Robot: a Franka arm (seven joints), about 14 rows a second.
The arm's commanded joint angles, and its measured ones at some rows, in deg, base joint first. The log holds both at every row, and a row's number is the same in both.
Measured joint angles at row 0:
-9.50 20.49 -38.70 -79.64 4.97 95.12 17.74
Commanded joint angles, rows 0 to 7:
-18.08 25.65 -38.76 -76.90 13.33 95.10 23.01
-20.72 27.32 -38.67 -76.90 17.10 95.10 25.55
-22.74 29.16 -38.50 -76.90 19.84 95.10 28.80
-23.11 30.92 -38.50 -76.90 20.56 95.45 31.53
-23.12 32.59 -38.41 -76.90 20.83 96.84 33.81
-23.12 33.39 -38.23 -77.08 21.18 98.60 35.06
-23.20 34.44 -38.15 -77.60 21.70 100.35 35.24
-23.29 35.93 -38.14 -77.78 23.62 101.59 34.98
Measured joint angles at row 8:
-23.37 32.95 -38.10 -79.54 20.72 100.07 32.35
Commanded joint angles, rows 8 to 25:
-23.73 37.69 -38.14 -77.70 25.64 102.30 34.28
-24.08 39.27 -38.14 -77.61 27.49 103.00 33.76
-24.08 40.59 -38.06 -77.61 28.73 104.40 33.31
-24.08 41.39 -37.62 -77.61 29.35 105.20 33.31
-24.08 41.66 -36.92 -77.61 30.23 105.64 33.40
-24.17 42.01 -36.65 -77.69 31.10 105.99 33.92
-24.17 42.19 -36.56 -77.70 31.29 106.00 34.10
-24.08 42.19 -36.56 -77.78 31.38 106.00 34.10
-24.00 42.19 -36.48 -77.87 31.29 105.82 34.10
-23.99 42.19 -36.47 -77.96 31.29 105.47 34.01
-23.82 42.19 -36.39 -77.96 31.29 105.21 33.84
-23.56 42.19 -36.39 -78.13 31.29 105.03 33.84
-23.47 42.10 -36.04 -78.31 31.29 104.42 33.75
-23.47 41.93 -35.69 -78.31 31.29 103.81 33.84
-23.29 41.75 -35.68 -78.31 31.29 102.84 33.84
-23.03 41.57 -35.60 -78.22 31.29 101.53 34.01
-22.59 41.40 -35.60 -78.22 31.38 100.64 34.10
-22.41 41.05 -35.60 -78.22 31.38 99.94 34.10
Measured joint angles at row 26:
-22.95 41.76 -35.62 -79.06 29.70 103.10 33.01
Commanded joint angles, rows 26 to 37:
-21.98 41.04 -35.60 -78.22 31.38 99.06 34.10
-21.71 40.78 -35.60 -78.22 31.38 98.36 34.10
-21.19 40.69 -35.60 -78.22 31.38 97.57 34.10
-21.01 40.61 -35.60 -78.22 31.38 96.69 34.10
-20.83 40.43 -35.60 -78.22 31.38 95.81 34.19
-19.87 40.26 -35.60 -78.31 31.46 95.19 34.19
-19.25 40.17 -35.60 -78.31 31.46 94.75 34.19
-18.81 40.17 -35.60 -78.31 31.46 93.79 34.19
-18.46 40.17 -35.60 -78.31 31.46 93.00 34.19
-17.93 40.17 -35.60 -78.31 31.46 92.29 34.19
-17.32 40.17 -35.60 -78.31 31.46 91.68 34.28
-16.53 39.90 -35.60 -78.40 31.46 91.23 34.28
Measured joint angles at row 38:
-18.41 41.55 -35.72 -78.13 29.69 93.53 32.92
